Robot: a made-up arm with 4 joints. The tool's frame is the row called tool.
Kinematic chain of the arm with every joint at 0, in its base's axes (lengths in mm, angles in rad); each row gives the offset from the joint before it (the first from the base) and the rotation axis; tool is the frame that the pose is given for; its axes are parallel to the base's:
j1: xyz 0 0 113.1 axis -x
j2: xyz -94.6 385 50 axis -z
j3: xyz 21.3 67 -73.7 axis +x
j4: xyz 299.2 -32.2 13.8 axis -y
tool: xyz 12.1 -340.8 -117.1
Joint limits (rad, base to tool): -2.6..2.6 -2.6..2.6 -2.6..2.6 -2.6..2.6
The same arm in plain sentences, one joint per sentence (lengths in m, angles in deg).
The arm has four revolute joints in a row. What follows holds with every joint at zero, and every direction is one of the base frame's.
The first joint is mounted 0.1131 m along +z from the base frame's origin and turns about -x, from -148.97 to 148.97 deg.
The second joint is mounted 0.0946 m along -x and 0.385 m along +y and 0.05 m along +z from the first joint and turns about -z, from -148.97 to 148.97 deg.
The third joint is mounted 0.0213 m along +x and 0.067 m along +y and 0.0737 m along -z from the second joint and turns about +x, from -148.97 to 148.97 deg.
The fourth joint is mounted 0.2992 m along +x and 0.0322 m along -y and 0.0138 m along +z from the third joint and turns about -y, from -148.97 to 148.97 deg.
The tool frame, which is the frame that the pose is given for, is mounted 0.0121 m along +x and 0.3408 m along -y and 0.1171 m along -z from the fourth joint; its axes are parallel to the base frame's.

